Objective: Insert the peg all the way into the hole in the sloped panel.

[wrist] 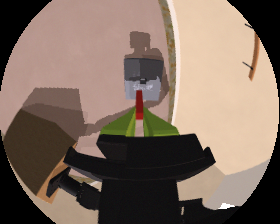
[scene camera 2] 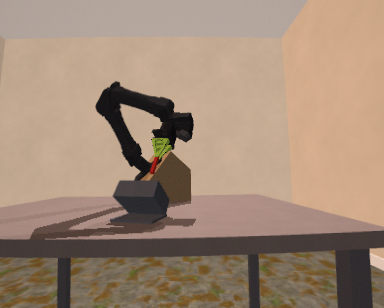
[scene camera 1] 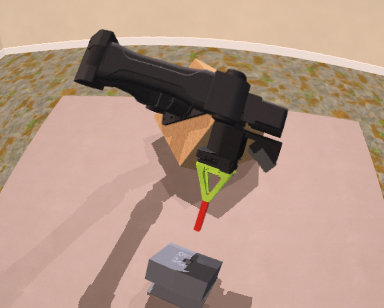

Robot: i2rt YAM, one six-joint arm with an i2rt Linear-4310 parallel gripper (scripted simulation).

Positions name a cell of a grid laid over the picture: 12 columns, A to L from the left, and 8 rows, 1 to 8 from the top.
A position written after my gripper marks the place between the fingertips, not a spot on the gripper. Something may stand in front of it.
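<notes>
What I can see here is my gripper (scene camera 1: G6), and I find the same gripper (wrist: F4) again from the wrist.
</notes>
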